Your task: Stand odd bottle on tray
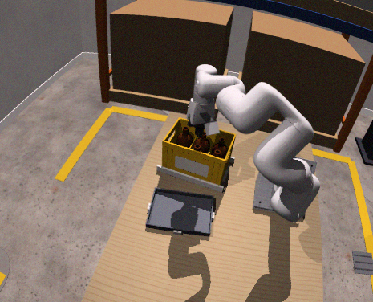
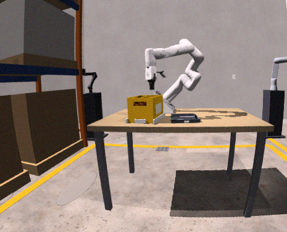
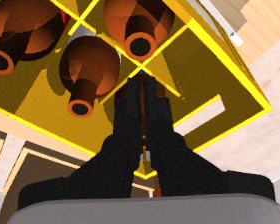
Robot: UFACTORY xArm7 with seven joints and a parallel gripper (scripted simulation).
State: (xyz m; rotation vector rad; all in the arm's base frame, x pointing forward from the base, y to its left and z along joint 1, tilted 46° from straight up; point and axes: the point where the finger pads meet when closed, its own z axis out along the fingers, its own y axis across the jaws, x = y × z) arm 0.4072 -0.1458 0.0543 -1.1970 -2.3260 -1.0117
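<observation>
My gripper is now 160 mm above the yellow crate, 50 mm to the left of it and 10 mm past it. Also, from my hand: dark grey tray (230 mm to the left, 230 mm below, 10 mm ahead).
</observation>
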